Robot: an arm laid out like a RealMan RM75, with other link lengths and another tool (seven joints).
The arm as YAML. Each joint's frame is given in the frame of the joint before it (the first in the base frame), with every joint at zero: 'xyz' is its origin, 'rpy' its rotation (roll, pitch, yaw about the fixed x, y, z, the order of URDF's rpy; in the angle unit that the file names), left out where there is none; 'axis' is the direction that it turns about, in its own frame. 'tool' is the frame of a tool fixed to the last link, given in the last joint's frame.
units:
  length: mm
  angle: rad
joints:
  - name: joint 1
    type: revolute
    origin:
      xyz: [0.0, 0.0, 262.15]
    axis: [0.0, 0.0, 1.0]
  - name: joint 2
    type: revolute
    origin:
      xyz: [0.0, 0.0, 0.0]
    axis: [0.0, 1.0, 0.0]
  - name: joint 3
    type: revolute
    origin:
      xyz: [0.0, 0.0, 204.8]
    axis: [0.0, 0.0, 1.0]
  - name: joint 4
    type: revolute
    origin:
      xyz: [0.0, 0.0, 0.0]
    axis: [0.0, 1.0, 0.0]
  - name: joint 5
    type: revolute
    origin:
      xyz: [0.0, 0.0, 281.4]
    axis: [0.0, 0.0, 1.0]
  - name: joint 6
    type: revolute
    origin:
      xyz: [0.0, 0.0, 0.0]
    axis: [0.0, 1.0, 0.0]
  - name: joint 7
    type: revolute
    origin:
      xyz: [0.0, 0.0, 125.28]
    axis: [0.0, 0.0, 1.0]
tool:
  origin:
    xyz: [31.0, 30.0, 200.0]
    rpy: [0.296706, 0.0, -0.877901]
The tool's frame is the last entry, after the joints.
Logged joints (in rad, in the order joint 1, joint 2, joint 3, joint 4, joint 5, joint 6, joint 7), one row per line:
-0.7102 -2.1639 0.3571 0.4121 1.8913 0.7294 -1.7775
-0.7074 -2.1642 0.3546 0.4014 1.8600 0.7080 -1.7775
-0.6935 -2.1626 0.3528 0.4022 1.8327 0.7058 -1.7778
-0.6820 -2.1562 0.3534 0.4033 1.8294 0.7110 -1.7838
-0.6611 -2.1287 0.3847 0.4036 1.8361 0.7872 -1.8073
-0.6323 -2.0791 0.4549 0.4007 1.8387 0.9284 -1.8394
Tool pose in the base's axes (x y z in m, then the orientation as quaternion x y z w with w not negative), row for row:
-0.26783 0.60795 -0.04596 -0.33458 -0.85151 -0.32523 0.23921
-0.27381 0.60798 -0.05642 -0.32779 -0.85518 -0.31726 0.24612
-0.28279 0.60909 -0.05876 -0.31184 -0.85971 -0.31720 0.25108
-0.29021 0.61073 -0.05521 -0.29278 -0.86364 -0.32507 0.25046
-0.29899 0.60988 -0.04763 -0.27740 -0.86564 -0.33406 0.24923
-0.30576 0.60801 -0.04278 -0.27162 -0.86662 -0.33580 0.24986
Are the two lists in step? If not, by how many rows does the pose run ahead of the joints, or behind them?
The pose runs 2 rows behind the joints: the pose in row i belongs to the joints in row i - 2.
